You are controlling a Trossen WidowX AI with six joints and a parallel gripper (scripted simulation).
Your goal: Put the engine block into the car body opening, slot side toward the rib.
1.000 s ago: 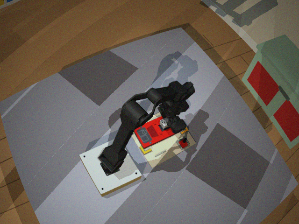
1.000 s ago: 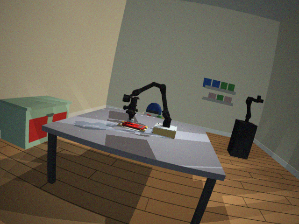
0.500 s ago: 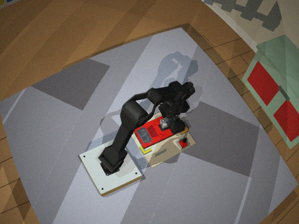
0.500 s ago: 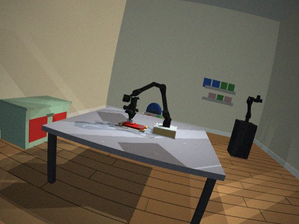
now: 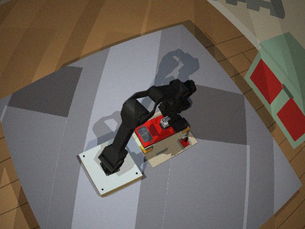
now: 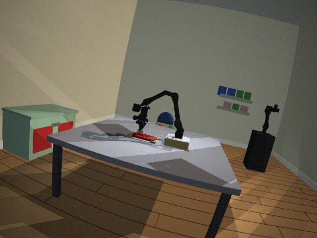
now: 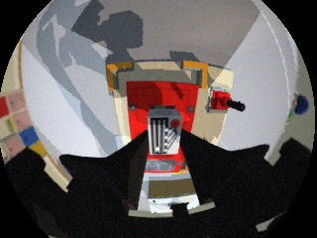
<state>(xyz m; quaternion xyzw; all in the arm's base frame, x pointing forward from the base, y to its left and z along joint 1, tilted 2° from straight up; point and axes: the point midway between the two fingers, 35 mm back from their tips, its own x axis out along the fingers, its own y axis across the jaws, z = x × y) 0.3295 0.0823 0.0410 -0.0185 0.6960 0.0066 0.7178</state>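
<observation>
Right now my gripper tip is 3 cm past the grey strip, 2 cm to the left of it and 5 cm above it. Round my gripper tip: grey engine block (1 cm below).
</observation>
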